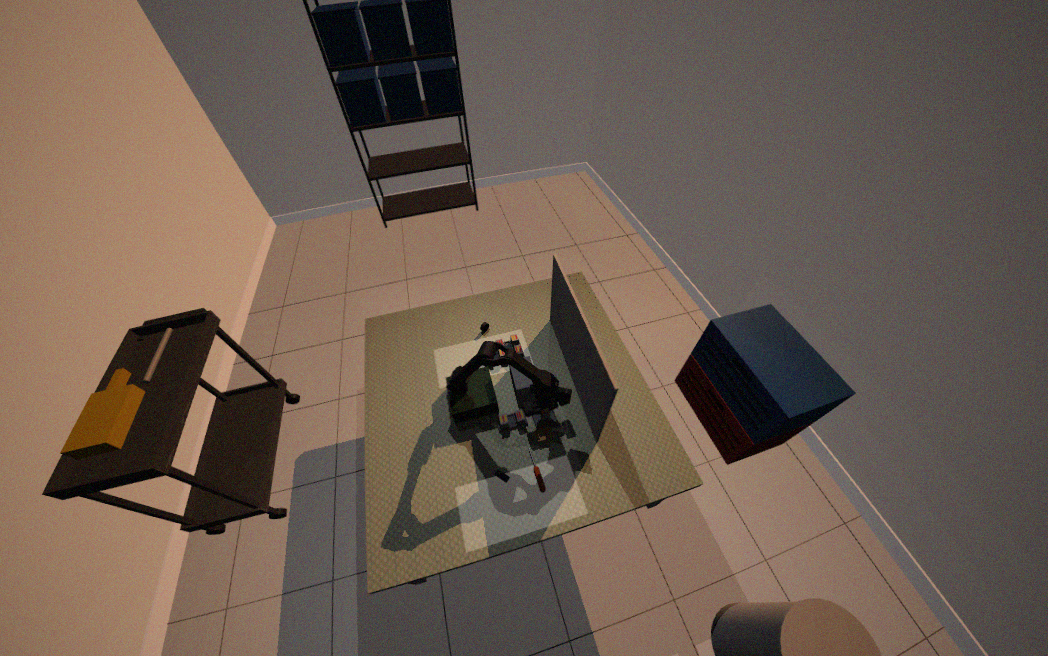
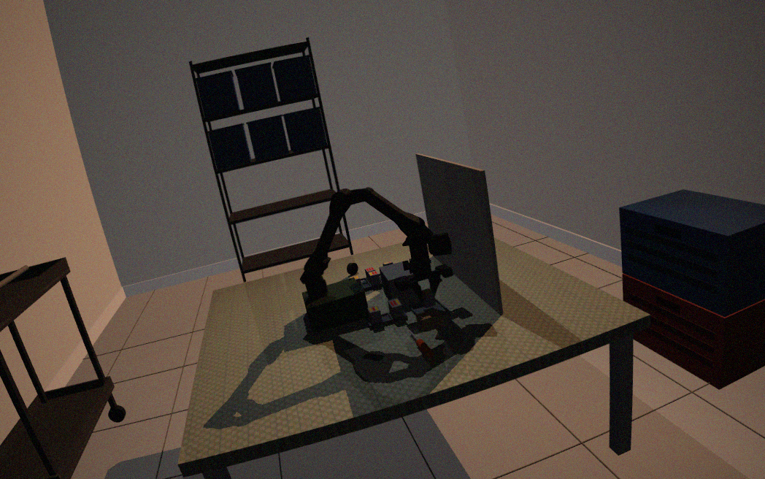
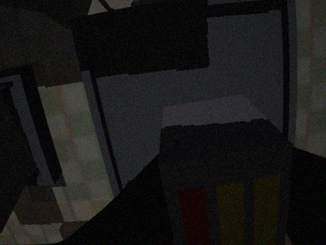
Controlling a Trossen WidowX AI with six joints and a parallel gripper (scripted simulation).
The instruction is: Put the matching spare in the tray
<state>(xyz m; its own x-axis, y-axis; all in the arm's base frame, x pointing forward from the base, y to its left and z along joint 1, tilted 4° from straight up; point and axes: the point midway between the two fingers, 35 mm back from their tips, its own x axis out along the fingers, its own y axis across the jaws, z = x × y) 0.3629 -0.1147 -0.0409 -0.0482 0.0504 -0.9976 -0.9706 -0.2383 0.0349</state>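
The spare block lies 20 mm above my gripper tip. The rest, counted from my gripper tip: grey tray 30 mm below; then grey mounted unit 80 mm behind, 180 mm to the left, 20 mm above; then brown block 10 mm behind, 100 mm to the right, 20 mm below.
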